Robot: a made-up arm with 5 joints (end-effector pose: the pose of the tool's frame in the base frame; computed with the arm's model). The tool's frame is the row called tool.
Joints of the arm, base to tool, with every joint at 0 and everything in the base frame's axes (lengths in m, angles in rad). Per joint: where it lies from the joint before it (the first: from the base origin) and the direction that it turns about. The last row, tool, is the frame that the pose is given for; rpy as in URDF.
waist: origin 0.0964 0 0.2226 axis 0 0 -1
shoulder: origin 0.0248 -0.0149 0.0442 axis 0 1 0
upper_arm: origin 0.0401 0 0.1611 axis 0 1 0
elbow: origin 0.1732 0 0.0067 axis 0 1 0
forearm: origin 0.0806 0.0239 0 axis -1 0 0
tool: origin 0 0 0 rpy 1.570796 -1.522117 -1.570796
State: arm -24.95 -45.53 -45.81 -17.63 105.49
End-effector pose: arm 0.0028 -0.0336 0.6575 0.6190 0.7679 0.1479 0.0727
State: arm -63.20 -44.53 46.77 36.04 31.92
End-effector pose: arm 0.1682 0.1621 0.3598 0.1278 -0.4170 0.6491 0.6232
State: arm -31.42 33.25 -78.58 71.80 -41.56
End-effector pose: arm 0.3783 0.1827 0.4715 0.3233 -0.4155 -0.0957 0.8448
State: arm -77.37 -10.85 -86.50 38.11 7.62
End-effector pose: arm 0.0977 0.0471 0.6727 0.5704 -0.7774 0.1744 0.1999
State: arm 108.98 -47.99 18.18 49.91 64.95
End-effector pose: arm 0.0546 -0.1491 0.4686 -0.5712 -0.0442 -0.3256 0.7522
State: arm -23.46 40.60 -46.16 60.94 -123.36
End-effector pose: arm 0.4392 0.1586 0.3201 0.2871 -0.0780 -0.7455 0.5963
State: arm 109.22 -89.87 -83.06 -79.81 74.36
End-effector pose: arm 0.2145 0.3113 0.2450 0.1500 -0.0010 -0.3190 0.9358
